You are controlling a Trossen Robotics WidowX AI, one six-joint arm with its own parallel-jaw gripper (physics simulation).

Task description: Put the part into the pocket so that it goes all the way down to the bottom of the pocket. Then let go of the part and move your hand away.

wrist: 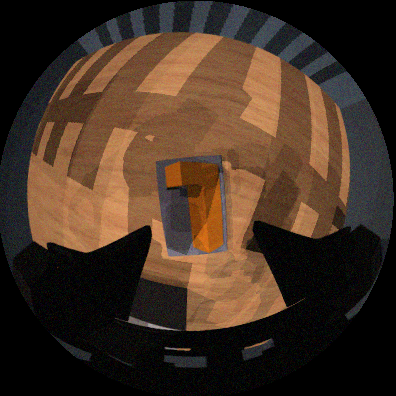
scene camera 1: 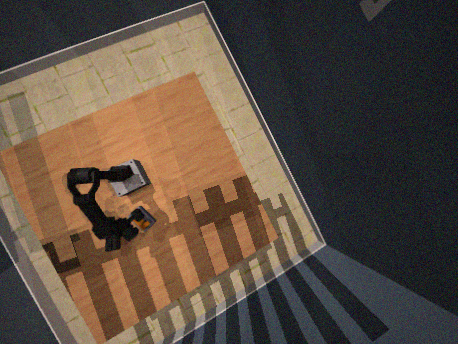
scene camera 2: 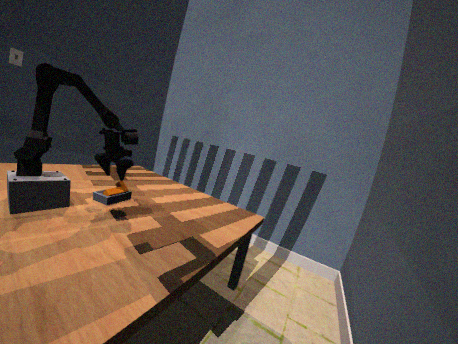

Note:
The gripper (scene camera 2: 115,178) is open, holding nothing. Also in view: an orange part (wrist: 202,180). Also in view: a dark pocket block (wrist: 173,201).
The gripper is seen too in the wrist view (wrist: 203,229).

